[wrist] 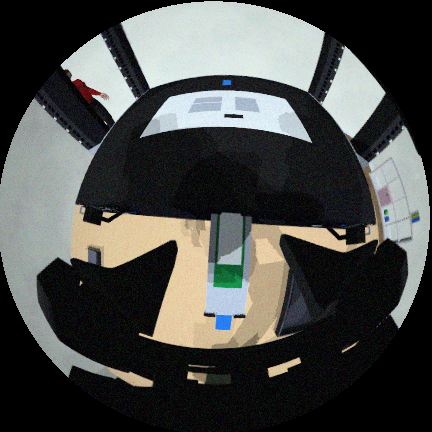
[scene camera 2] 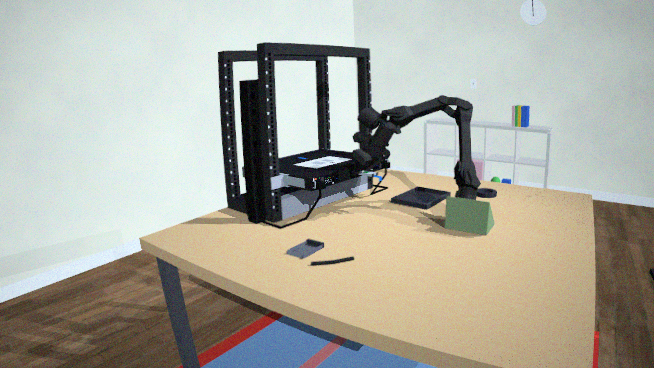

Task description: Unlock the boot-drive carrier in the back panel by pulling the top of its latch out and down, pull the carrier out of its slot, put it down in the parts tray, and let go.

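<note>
The boot-drive carrier, a long grey tray with a green board, sticks far out of the back panel of the black chassis. Its inner end meets the panel edge; whether it is still inside the slot is hidden. The blue latch shows at its outer end, folded outward. My gripper is open and empty, close to the back panel, with a finger on each side of the carrier in the wrist view and a gap on both sides. The dark parts tray lies on the table, to the right in the wrist view.
The black rack stands around the chassis. Black cables hang at both chassis sides. A green wedge block stands near the arm base, and a dark ring lies behind it. A small grey caddy and a black strip lie near the table's front.
</note>
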